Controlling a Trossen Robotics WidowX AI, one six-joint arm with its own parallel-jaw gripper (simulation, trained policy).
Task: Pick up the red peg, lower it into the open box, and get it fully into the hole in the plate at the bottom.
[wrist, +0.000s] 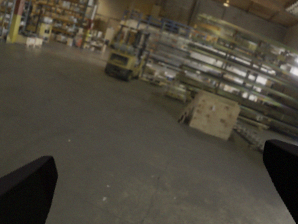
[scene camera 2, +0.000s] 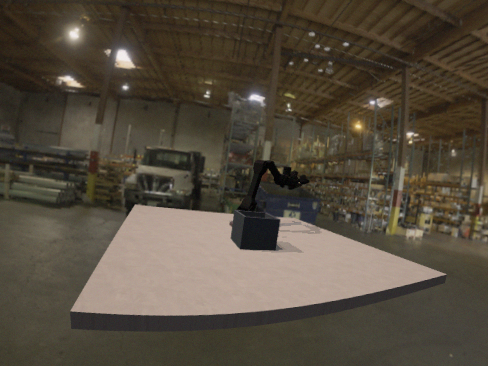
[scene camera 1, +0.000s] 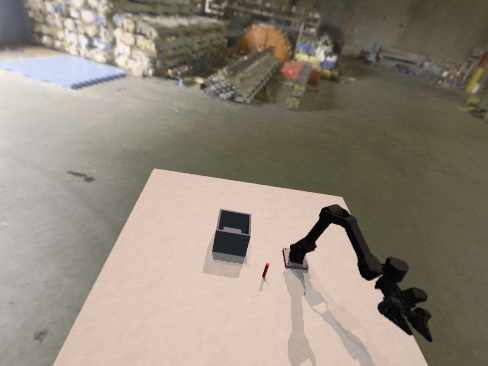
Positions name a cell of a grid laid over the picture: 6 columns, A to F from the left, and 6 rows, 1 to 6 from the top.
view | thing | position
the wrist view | gripper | D5
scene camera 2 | dark box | D4
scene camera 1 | gripper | F6
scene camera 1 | dark box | C4
